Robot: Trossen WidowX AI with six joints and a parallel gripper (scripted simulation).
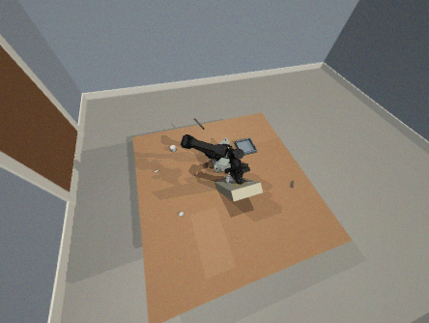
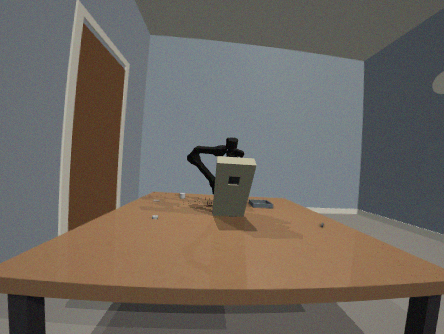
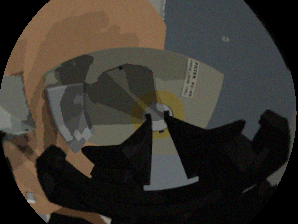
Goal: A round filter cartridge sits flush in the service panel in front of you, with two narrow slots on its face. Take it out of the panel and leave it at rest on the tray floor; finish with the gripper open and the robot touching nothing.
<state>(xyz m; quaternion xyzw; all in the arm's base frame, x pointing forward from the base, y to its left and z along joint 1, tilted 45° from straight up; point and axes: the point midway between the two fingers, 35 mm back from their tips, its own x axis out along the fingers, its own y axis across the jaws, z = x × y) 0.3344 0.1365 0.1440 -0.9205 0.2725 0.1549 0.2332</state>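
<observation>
The round filter cartridge is 10 mm ahead of my gripper tip and 10 mm below it. Round my gripper tip: tray: 420 mm behind, 290 mm to the left, 240 mm below; then service panel: 30 mm behind, 80 mm below.
</observation>
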